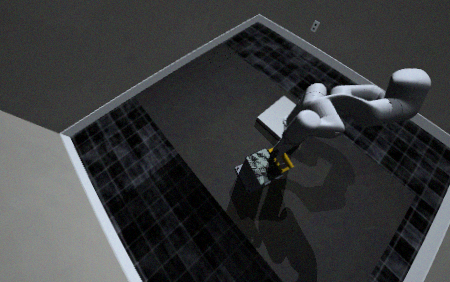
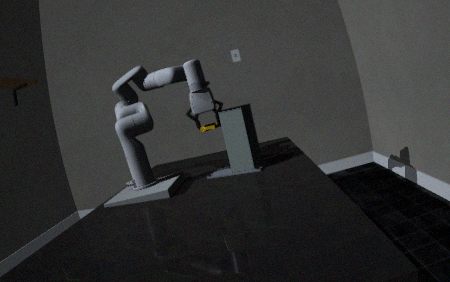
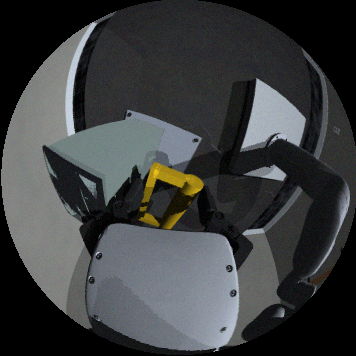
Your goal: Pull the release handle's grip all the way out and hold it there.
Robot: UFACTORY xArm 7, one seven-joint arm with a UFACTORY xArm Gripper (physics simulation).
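Observation:
The release handle is a yellow frame whose thick grip bar [image 1: 289,161] [image 2: 207,128] [image 3: 184,201] stands out from the side of a pale green housing [image 1: 259,166] [image 2: 237,140] [image 3: 112,150], near its top. My gripper [image 1: 278,162] [image 2: 209,127] [image 3: 170,189] points down at the handle, with its fingers spread wide around the yellow frame. One finger is on the housing side of the frame, the other on the outer side of the grip bar. The frame sits between them and holds them apart. Where the inner finger touches is dark and partly hidden.
The housing stands on a light base plate [image 2: 225,173] [image 3: 182,145] on the dark table [image 2: 210,225]. Its wall is very close to my inner finger. The arm's white base block [image 1: 276,116] [image 2: 150,192] [image 3: 272,117] is on the handle's side of the housing.

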